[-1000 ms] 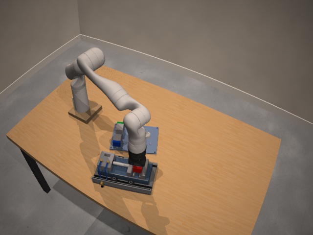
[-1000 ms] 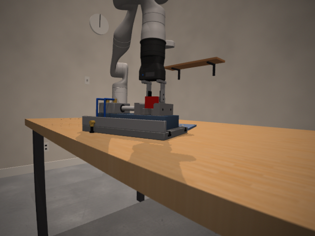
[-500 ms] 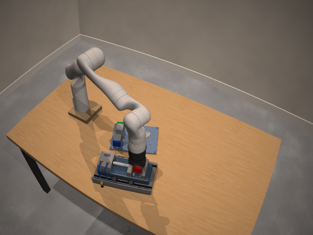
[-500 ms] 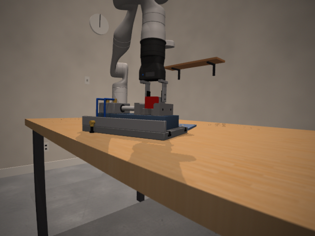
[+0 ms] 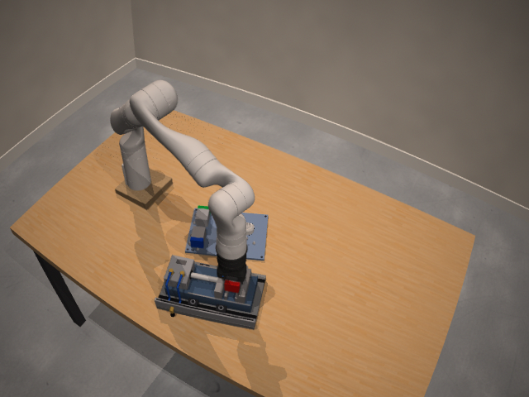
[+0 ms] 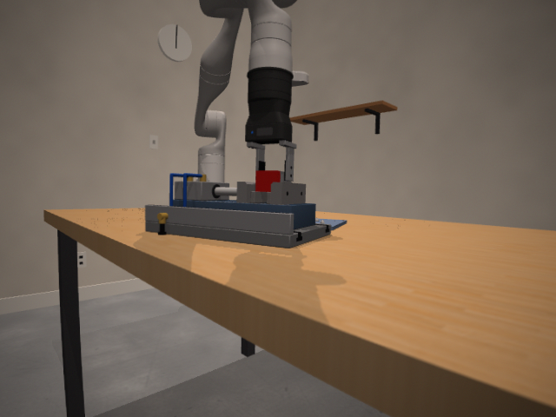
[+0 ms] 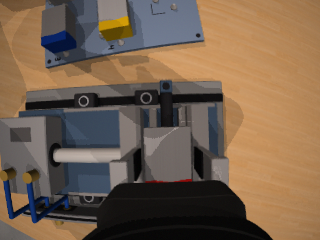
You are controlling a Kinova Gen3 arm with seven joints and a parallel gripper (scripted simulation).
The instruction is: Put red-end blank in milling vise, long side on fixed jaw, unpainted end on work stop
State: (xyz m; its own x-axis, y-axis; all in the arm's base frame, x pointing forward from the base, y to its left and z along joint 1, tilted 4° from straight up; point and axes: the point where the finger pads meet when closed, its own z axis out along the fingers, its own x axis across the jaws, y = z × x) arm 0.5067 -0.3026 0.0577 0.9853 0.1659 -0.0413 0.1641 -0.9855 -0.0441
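Right now my hand is 2 cm above the red-ended blank. Round my hand: fixed jaw 3 cm ahead, 1 cm to the left, 4 cm below; moving jaw 4 cm behind, 1 cm to the right, 4 cm below; work stop 1 cm behind, 5 cm to the left, 3 cm below.
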